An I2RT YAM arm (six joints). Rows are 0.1 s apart.
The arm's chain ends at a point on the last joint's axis. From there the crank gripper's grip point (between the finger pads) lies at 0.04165 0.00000 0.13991 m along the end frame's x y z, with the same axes.
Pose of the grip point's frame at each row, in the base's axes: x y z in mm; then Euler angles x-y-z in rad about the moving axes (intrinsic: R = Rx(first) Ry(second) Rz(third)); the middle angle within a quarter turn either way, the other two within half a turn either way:
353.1, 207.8, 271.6, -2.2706, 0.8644, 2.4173
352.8, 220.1, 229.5, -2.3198, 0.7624, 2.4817
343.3, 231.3, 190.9, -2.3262, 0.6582, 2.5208
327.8, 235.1, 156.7, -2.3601, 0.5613, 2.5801
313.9, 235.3, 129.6, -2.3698, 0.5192, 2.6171
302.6, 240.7, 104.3, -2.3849, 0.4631, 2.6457
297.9, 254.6, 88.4, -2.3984, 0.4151, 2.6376
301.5, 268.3, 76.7, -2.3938, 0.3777, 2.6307
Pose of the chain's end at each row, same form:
266.9, 138.0, 366.5, -2.2706, 0.8644, 2.4173
280.0, 146.7, 332.6, -2.3198, 0.7624, 2.4817
284.5, 152.2, 298.6, -2.3262, 0.6582, 2.5208
283.2, 154.2, 269.7, -2.3601, 0.5613, 2.5801
275.8, 153.1, 244.0, -2.3698, 0.5192, 2.6171
272.9, 157.9, 220.8, -2.3849, 0.4631, 2.6457
274.9, 172.8, 207.1, -2.3984, 0.4151, 2.6376
283.7, 185.7, 195.7, -2.3938, 0.3777, 2.6307

